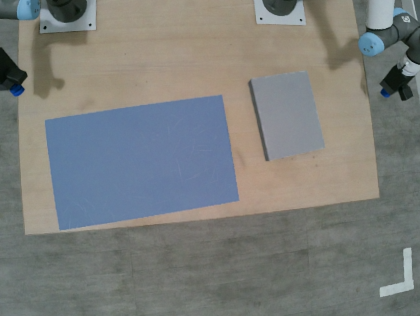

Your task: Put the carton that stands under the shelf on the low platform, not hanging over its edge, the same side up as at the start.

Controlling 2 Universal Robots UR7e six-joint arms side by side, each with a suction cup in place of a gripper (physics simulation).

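Frame: origin at the left arm's base, x ahead, y left, z up, level; centimetres.
Seen in the pictures: left hand, its tool point: point(385, 93); right hand, its tool point: point(19, 92); left arm's base, origin of its link: point(278, 0); right arm's base, origin of its link: point(68, 6).
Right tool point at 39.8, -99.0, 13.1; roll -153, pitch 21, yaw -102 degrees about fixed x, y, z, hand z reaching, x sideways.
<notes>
Pixels of each thing's top centre, then the offset from my right tool point to it, as dx, dy, dz. Level surfaces: height alone.
- shelf, centre of its top: point(141, 160) +27.0, +42.6, +21.2
- low platform, centre of its top: point(289, 113) +11.2, +95.4, -8.3
- wooden table, height of its surface: dz -13.1
The shelf point(140, 162) shows from above as a large blue rectangular board at the left and middle of the table. The carton that stands under it does not show; the board hides what is beneath. The low platform point(290, 115) is a grey flat block to the right of the shelf, slightly turned, and no object shows on it. My left gripper point(385, 93), a blue suction cup, is off the table's right edge, to the right of the platform, with nothing on it. My right gripper point(17, 90) is at the table's left edge, up and left of the shelf, with nothing on it.
The wooden table point(150, 65) carries two light mounting plates point(90, 25) point(295, 21) of the arms at its top. Grey floor point(200, 265) lies beyond its front edge. A white L-shaped floor mark point(408, 267) is at the lower right.
</notes>
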